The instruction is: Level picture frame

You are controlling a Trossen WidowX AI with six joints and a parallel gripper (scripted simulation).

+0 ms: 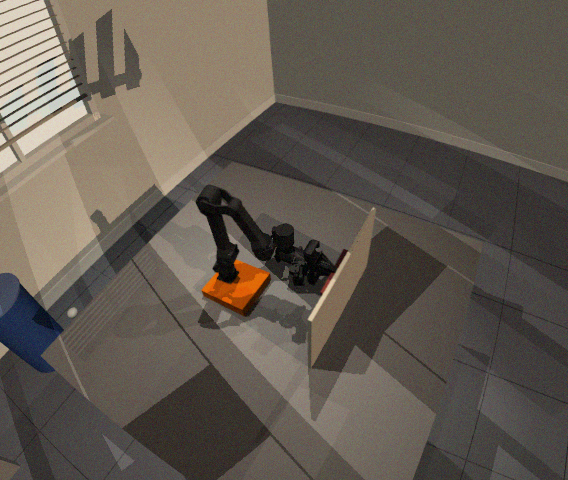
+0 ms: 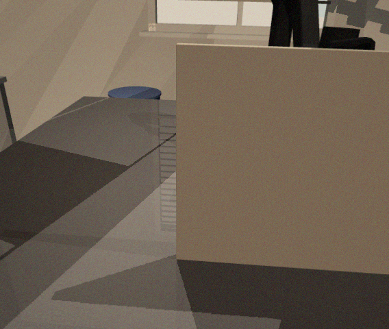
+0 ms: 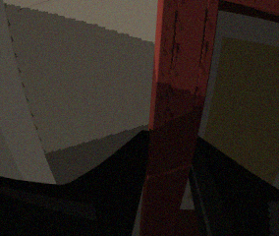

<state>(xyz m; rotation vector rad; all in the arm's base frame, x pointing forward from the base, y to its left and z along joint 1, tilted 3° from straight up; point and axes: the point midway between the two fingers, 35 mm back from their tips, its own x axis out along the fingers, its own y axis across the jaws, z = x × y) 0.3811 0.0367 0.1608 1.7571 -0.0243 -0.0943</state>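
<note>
Now: gripper tip 10 mm short of the picture frame, 10 mm to the right of it and 50 mm above it. Round my gripper tip: beige wall panel 20 mm ahead, 60 mm below.
</note>
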